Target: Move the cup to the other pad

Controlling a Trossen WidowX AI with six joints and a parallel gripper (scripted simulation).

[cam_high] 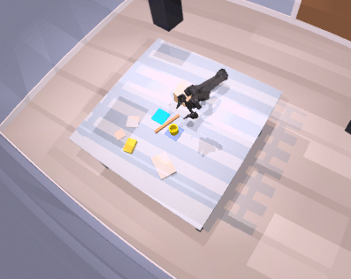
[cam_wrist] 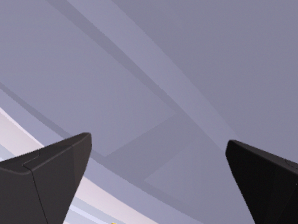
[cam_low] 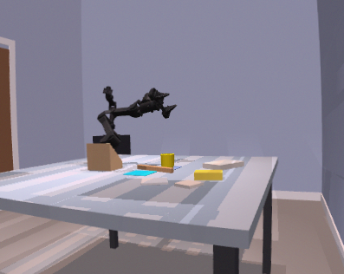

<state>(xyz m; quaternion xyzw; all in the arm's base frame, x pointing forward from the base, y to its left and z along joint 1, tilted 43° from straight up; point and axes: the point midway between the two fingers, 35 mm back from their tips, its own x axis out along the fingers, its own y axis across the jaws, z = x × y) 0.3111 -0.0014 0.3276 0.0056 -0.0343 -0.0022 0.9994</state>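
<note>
Now: gripper tip 36 cm above the pale blue pad, 9 cm to the left of it and 1 cm short of it. The rest, counted from my gripper tip: beige slab 34 cm below, 27 cm ahead, 3 cm to the left; cyan pad 36 cm below, 27 cm to the right, 2 cm behind; wooden stick 35 cm below, 18 cm to the right, 1 cm behind.
</note>
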